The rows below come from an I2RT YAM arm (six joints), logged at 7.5 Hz.
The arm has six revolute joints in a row. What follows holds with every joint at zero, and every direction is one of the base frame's. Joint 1 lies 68 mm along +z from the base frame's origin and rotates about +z. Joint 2 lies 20 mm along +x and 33.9 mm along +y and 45.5 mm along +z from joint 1 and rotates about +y. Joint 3 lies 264 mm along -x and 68.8 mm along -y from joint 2 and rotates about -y. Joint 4 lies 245 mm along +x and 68.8 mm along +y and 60 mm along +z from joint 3 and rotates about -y. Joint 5 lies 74 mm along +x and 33.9 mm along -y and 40.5 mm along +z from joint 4 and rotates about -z. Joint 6 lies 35.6 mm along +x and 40.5 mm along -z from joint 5 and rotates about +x. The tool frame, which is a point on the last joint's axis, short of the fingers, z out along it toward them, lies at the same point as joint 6; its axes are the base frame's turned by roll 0, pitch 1.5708 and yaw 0 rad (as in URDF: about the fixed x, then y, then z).
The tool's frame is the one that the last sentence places.
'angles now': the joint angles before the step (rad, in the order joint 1, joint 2, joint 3, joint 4, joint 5, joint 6). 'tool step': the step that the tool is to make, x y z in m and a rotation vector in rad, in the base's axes. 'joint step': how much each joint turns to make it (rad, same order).
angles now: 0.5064, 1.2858, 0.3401, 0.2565, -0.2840, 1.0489
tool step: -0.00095, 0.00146, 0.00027, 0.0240, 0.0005, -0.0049
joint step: 0.0073, -0.0008, -0.0073, 0.0249, -0.0039, 0.0251
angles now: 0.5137, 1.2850, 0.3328, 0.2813, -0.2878, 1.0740
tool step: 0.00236, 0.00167, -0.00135, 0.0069, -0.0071, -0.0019
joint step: 0.0015, 0.0218, 0.0016, 0.0310, 0.0011, 0.0042
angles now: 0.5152, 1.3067, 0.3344, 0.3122, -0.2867, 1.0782
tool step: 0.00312, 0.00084, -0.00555, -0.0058, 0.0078, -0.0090
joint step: -0.0027, 0.0412, 0.0011, 0.0313, 0.0057, 0.0031
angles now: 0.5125, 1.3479, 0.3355, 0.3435, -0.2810, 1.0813
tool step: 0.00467, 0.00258, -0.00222, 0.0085, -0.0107, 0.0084
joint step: -0.0015, 0.0386, 0.0084, 0.0424, -0.0092, -0.0046
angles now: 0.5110, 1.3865, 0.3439, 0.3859, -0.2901, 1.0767
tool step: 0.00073, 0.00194, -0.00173, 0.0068, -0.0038, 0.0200
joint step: 0.0034, 0.0179, 0.0004, 0.0221, -0.0156, -0.0072
